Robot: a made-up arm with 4 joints.
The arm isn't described. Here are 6 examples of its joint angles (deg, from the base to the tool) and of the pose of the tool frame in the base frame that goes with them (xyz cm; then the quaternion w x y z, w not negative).
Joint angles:
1: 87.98 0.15 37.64 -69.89
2: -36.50 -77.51 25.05 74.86
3: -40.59 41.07 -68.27 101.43
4: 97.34 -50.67 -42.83 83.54
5: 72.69 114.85 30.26 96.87
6: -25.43 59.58 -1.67 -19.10
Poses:
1: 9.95 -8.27 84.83 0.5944 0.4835 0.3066 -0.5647
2: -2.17 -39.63 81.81 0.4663 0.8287 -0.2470 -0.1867
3: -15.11 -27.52 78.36 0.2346 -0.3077 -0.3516 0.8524
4: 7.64 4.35 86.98 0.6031 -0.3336 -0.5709 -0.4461
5: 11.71 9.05 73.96 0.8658 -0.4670 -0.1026 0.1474
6: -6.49 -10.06 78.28 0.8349 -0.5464 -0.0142 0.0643
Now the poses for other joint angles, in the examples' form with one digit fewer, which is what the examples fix.
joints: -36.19 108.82 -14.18 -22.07
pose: -3.8 -17.0 71.7 0.464 -0.851 -0.243 -0.041
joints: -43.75 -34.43 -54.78 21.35
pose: -7.4 -20.6 84.6 0.873 -0.062 -0.196 0.442
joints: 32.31 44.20 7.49 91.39
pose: -7.3 4.6 86.4 0.803 -0.212 -0.521 0.197
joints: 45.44 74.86 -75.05 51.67
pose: -4.8 -3.0 72.6 0.471 -0.768 0.346 0.261
